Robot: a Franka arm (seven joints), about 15 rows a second.
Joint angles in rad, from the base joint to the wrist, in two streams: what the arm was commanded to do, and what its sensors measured. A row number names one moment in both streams.
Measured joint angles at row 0:
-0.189, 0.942, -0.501, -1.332, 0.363, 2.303, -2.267
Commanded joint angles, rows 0 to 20:
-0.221, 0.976, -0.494, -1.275, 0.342, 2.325, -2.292
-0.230, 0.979, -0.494, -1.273, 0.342, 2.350, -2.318
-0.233, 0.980, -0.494, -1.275, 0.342, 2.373, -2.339
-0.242, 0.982, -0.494, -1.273, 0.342, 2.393, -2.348
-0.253, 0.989, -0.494, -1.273, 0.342, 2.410, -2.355
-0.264, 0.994, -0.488, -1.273, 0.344, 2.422, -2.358
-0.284, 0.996, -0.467, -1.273, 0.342, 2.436, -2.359
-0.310, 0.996, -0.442, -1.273, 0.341, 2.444, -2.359
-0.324, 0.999, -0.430, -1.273, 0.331, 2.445, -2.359
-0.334, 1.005, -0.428, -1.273, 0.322, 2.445, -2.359
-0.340, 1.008, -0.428, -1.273, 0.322, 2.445, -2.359
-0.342, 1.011, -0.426, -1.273, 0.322, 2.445, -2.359
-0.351, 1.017, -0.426, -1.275, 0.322, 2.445, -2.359
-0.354, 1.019, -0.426, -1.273, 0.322, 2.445, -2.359
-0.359, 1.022, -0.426, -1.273, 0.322, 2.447, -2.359
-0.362, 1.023, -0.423, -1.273, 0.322, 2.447, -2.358
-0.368, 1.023, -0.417, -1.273, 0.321, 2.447, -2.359
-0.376, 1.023, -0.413, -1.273, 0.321, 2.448, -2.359
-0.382, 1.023, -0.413, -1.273, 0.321, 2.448, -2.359
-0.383, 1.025, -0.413, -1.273, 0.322, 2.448, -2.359
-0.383, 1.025, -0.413, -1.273, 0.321, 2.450, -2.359
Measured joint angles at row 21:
-0.358, 0.989, -0.423, -1.293, 0.348, 2.440, -2.358
